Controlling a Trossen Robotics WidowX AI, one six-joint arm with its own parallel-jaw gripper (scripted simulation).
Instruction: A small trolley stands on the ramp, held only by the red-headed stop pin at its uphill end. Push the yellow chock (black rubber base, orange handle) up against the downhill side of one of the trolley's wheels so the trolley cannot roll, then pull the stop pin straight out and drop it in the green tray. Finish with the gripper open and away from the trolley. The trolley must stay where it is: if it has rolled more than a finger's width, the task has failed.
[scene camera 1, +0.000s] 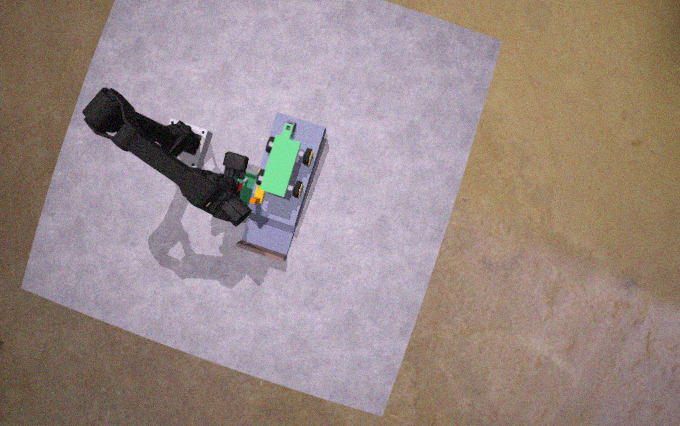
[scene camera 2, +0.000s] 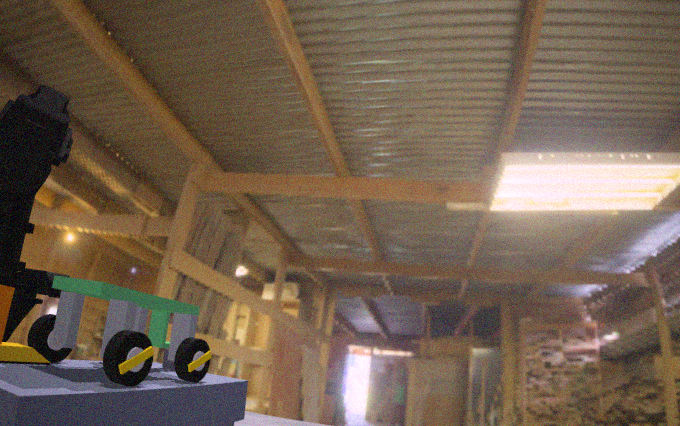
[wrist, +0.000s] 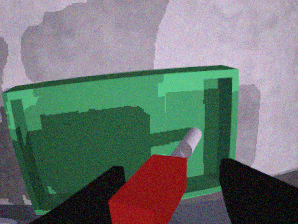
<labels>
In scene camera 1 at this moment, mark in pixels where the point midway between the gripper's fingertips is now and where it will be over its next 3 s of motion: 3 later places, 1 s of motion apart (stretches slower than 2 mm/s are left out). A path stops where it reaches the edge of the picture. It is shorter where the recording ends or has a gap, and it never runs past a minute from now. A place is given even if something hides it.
The gripper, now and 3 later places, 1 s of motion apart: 240, 184; 239, 188; 240, 192; 234, 190
</labels>
